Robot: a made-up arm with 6 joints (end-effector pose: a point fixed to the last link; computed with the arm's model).
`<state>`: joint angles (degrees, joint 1 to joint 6).
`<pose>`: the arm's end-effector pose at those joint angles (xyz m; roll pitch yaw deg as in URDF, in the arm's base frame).
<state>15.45 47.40 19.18 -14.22 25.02 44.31</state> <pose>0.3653 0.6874 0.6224 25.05 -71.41 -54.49</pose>
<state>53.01 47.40 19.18 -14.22 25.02 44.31</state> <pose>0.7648 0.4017 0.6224 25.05 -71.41 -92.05</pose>
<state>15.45 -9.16 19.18 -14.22 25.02 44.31</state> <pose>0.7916 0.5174 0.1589 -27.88 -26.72 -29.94</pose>
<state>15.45 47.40 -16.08 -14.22 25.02 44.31</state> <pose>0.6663 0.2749 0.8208 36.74 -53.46 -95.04</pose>
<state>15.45 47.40 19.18 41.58 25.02 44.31</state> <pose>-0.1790 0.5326 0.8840 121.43 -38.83 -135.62</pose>
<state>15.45 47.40 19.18 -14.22 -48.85 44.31</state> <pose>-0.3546 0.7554 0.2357 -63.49 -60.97 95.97</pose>
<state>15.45 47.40 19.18 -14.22 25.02 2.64</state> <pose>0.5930 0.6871 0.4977 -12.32 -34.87 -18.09</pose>
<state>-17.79 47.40 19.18 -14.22 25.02 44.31</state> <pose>-0.0711 0.6886 0.6224 25.05 -71.41 -21.25</pose>
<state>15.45 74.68 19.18 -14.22 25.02 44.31</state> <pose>0.0433 0.7086 0.6584 112.71 -70.99 -130.06</pose>
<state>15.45 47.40 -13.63 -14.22 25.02 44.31</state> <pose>0.6530 0.3100 0.8116 36.84 -54.77 -93.05</pose>
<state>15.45 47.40 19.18 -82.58 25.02 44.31</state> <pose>0.4266 0.6265 -0.1211 -45.72 -16.87 -4.34</pose>
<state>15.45 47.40 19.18 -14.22 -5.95 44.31</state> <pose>0.0732 0.8480 0.4753 -27.95 -77.81 24.22</pose>
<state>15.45 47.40 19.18 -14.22 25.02 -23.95</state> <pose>0.6700 0.6983 0.3489 -18.27 -9.00 -12.96</pose>
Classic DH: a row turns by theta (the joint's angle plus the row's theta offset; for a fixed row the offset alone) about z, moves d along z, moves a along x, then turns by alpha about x. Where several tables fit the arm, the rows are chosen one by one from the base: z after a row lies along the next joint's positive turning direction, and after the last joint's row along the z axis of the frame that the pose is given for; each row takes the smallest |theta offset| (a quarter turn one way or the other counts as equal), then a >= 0, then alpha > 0; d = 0 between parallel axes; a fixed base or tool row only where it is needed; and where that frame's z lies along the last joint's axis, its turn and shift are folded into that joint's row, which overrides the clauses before.
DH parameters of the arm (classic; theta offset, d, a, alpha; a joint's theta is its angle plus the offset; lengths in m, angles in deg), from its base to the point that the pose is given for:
base (fixed): -16.52 0 0.1512 180
joint 1: -30.38 -0.1917 -0.0397 -108.83
joint 2: -13.59 0.046 -0.0259 -74.22
joint 3: -9.2 0.0871 0.0335 95.59
joint 4: 12.12 -0.2574 0.062 90
joint 5: 0 0.191 0.184 -90
joint 6: 1.76 -0.5296 0.3617 -115.51
tool (fixed): -9.38 0.0542 0 0

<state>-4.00 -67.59 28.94 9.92 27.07 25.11</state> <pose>0.6369 0.5039 -0.3387 -47.41 18.46 -30.51</pose>
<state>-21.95 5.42 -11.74 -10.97 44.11 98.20</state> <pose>0.5290 0.5998 0.4040 129.94 -78.35 173.50</pose>
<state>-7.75 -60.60 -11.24 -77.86 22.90 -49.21</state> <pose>-0.5059 0.3747 -0.3058 -159.63 -10.05 -165.61</pose>
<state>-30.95 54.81 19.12 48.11 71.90 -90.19</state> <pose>0.0150 0.4123 0.9672 38.72 -1.94 58.81</pose>
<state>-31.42 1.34 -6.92 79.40 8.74 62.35</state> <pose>-0.2359 0.5675 0.7372 140.60 -28.59 -142.19</pose>
